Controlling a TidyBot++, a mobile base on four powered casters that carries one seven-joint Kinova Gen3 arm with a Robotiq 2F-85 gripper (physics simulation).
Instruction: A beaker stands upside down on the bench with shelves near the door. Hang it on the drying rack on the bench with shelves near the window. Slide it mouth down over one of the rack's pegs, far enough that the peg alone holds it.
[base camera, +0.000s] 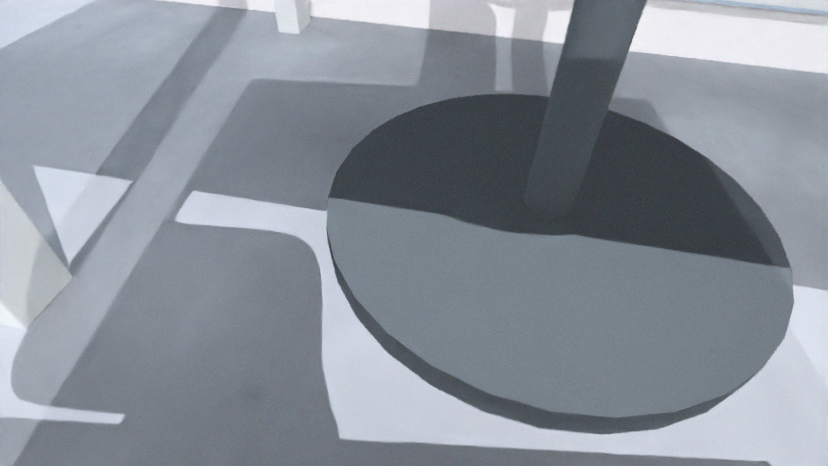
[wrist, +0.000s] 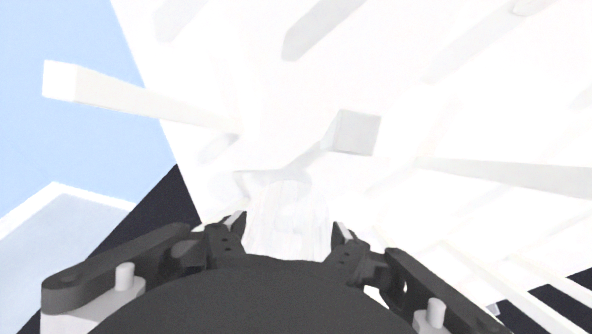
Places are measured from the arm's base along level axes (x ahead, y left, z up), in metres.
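Pixels of known places: gripper, fingertip midpoint: (wrist: 288, 228).
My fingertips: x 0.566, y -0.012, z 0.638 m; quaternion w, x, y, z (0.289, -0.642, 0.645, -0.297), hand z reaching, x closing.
Behind a point stands the place of what it marks.
In the wrist view my gripper (wrist: 288, 228) {x 0.566, y -0.012, z 0.638 m} is shut on the clear beaker (wrist: 290, 220) {x 0.560, y -0.012, z 0.659 m}, which stands out faintly against the white behind it. The white drying rack (wrist: 320, 80) {x 0.623, y -0.021, z 0.731 m} fills much of that view. One peg (wrist: 145, 102) {x 0.549, y 0.045, z 0.744 m} juts to the left above the beaker, another peg (wrist: 355, 132) {x 0.523, y -0.023, z 0.758 m} points toward the camera just above and right of it, and a third peg (wrist: 510, 172) {x 0.548, y -0.098, z 0.732 m} runs to the right. The beaker's far end overlaps the rack's surface in the picture. Whether a peg is inside the beaker I cannot tell. Neither gripper nor beaker shows in the base camera view.
In the base camera view a round grey stool base (base camera: 556, 329) {x 0.319, y -0.115, z -0.367 m} with its post (base camera: 585, 104) {x 0.452, y -0.130, z -0.239 m} stands close by. A pale leg (base camera: 292, 16) {x 0.944, y 0.243, z -0.366 m} stands at the back, and a pale block (base camera: 28, 272) {x 0.339, y 0.325, z -0.357 m} is at the left edge. More rack pegs (wrist: 520, 295) {x 0.533, y -0.173, z 0.639 m} show at the lower right of the wrist view.
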